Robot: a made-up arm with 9 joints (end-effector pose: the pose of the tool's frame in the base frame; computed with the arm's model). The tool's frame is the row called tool. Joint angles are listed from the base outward.
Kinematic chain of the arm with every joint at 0, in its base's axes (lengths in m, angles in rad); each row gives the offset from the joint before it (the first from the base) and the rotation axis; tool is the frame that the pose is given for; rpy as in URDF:
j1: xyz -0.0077 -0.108 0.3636 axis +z
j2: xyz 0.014 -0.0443 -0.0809 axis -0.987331 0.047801 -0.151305
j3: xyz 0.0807 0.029 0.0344 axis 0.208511 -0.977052 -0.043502
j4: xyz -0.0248 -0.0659 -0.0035 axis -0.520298 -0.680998 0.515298
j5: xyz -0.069 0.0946 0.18 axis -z
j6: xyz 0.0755 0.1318 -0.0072 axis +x
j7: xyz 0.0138 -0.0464 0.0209 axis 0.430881 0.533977 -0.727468
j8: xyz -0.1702 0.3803 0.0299 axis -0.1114 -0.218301 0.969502
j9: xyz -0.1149 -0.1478 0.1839 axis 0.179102 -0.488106 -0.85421
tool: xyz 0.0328 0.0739 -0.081 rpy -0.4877 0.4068 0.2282
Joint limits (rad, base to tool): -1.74..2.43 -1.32..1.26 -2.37..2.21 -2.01..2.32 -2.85..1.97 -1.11..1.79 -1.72..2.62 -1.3..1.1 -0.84..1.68
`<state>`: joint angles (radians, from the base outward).
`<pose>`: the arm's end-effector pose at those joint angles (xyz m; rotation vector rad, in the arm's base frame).
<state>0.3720 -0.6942 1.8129 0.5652 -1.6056 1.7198 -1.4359 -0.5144 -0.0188</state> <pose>0.2345 0.0785 -0.1653 -0.2702 -2.1439 1.2785</pose>
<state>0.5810 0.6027 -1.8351 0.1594 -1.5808 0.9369 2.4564 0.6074 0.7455</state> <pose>-0.2043 0.1289 0.0936 0.7112 -1.9395 0.8281</pose>
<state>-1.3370 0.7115 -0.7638 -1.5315 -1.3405 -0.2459 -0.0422 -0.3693 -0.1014</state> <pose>0.3075 -0.5150 0.7277 0.9857 1.0956 -1.1207</pose>
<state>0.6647 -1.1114 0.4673 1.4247 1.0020 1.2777 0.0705 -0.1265 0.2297</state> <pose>-0.4342 -0.2068 0.2349 1.9014 -0.9654 0.3465</pose>
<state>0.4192 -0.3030 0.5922 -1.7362 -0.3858 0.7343 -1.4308 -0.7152 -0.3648</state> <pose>-0.1214 -0.2035 0.7064 1.1317 0.0381 0.4558</pose>
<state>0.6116 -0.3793 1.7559 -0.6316 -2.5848 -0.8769 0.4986 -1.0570 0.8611</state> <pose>0.0636 -0.1559 -0.2557 1.1737 -1.6039 0.1781</pose>
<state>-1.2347 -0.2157 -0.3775 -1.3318 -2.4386 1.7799 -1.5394 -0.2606 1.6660</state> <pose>-0.2719 -0.0877 0.3587 -3.0937 0.3092 0.3224</pose>
